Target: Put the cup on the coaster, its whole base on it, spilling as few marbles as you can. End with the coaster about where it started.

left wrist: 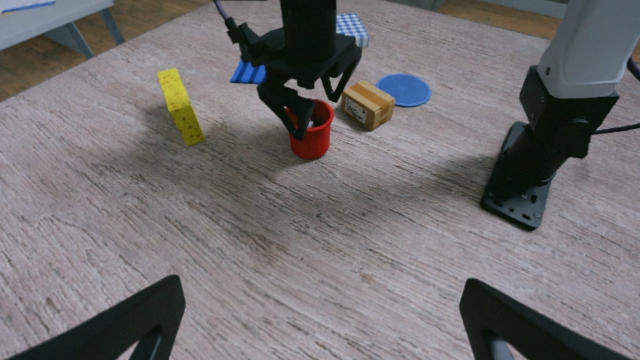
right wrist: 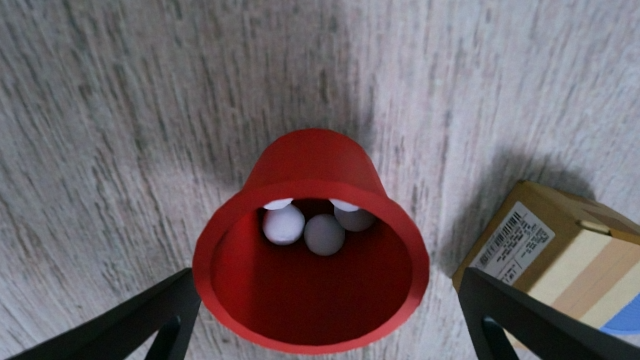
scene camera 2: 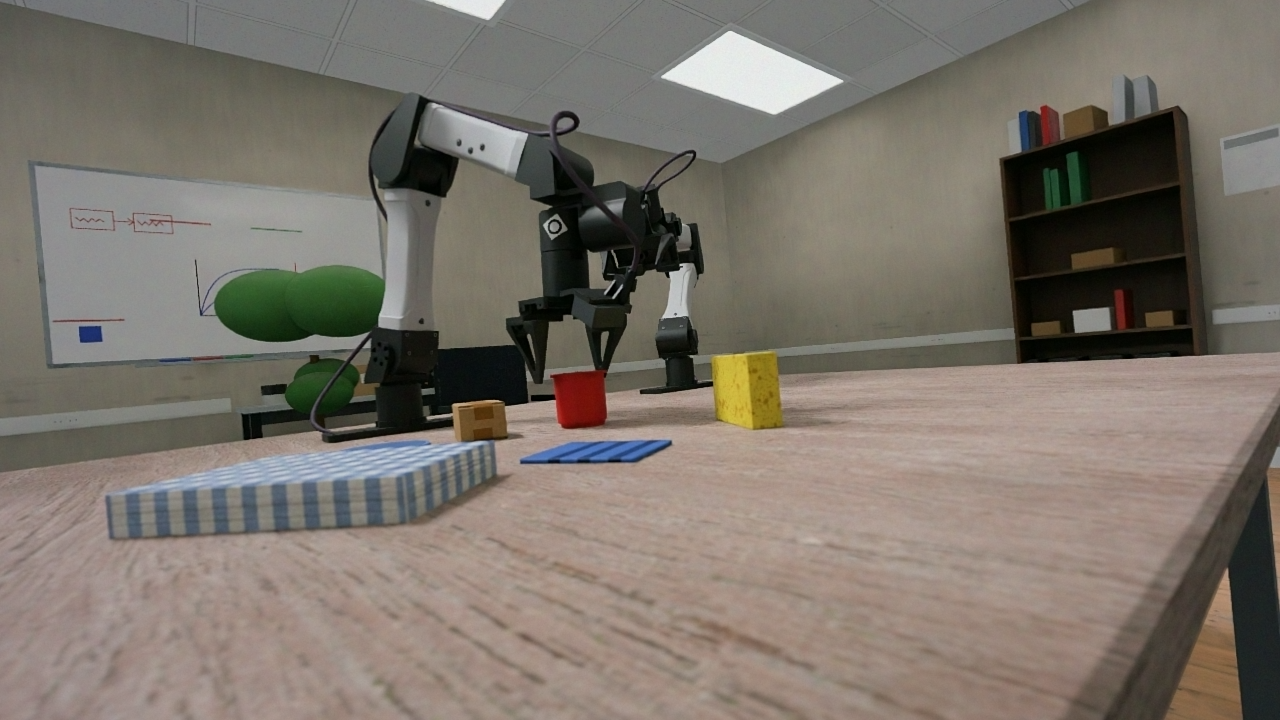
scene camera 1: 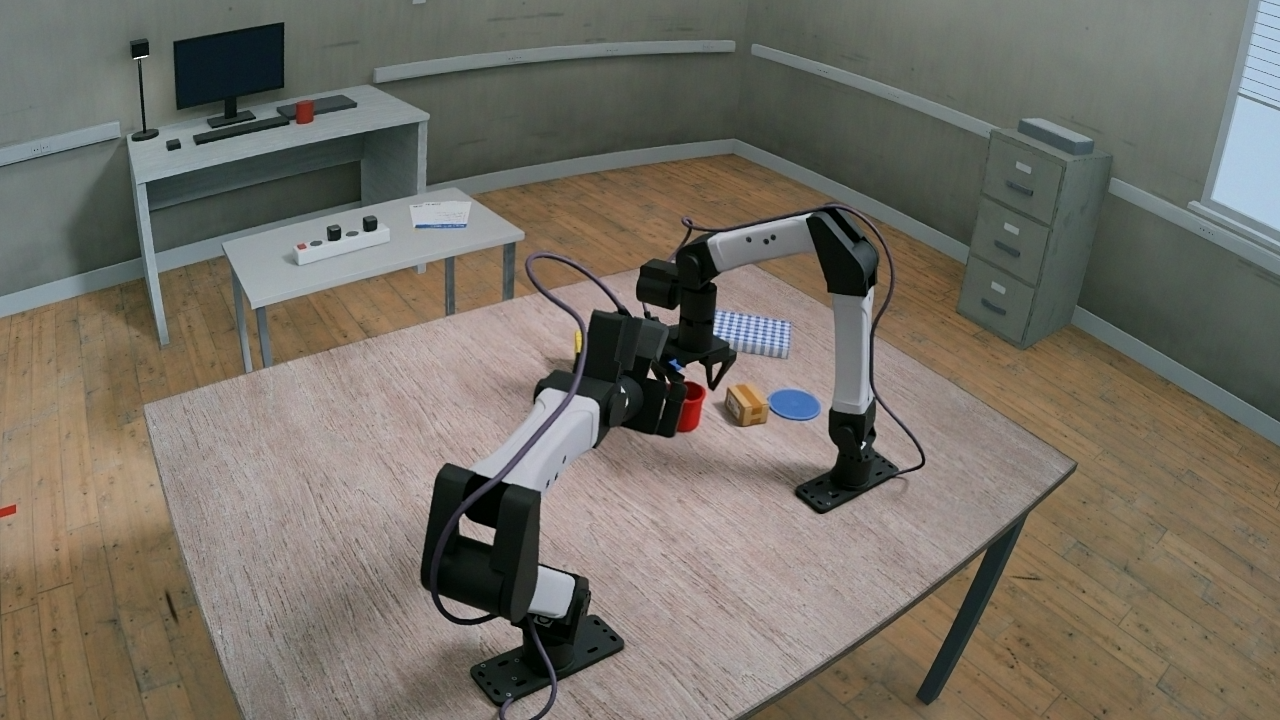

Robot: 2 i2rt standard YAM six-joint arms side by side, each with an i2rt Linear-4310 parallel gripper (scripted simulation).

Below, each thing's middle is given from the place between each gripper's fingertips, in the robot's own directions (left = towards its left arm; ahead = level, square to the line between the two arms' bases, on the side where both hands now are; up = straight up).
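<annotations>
The round blue coaster (scene camera 1: 792, 404) is 20 cm to the right of my right hand, 7 cm behind it and 6 cm below it. As for the blue striped cloth (scene camera 2: 601, 451), that's 13 cm to the right of my right hand, 20 cm ahead of it and 6 cm below it. My right hand itself is 3 cm above the red cup (scene camera 2: 580, 397) and 1 cm short of it. Going by their middles, of the things named here the red cup is the nearest to my right hand.
Counted from my left hand (scene camera 1: 643, 396), the round blue coaster is 70 mm ahead, 460 mm to the right and 230 mm below, and the blue striped cloth is 340 mm ahead, 390 mm to the right and 230 mm below. My left hand is 150 mm short of the red cup, 250 mm to the left of it and 200 mm above it. Going by their middles, of the things named here the blue striped cloth is the farthest from my left hand.
</annotations>
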